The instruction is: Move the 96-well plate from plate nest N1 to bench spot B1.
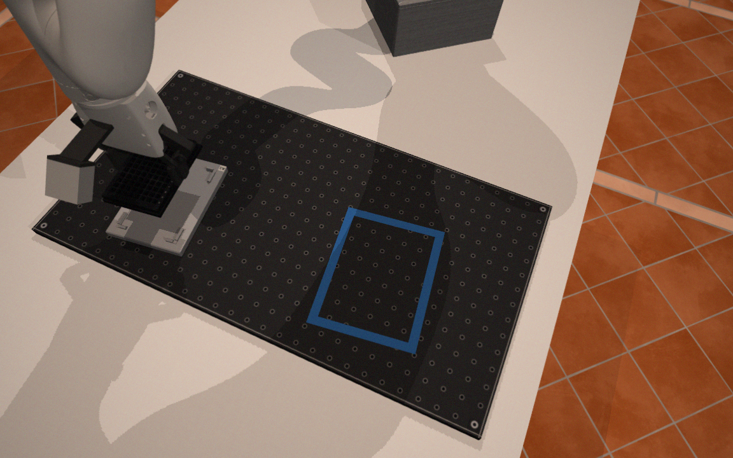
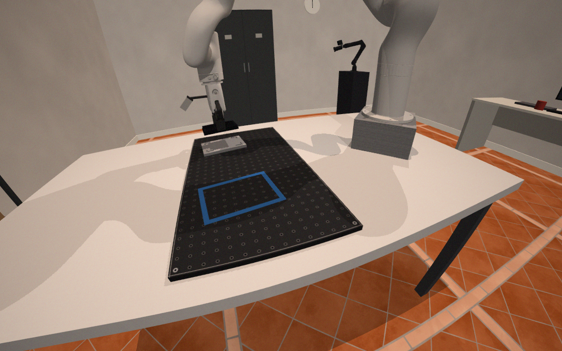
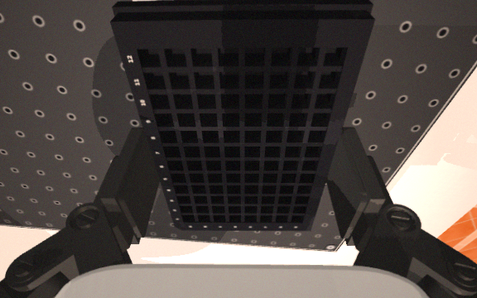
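Right now the grey plate nest N1 is 9 cm below my hand. From my hand the other things lie so: black 96-well plate: 1 cm below.
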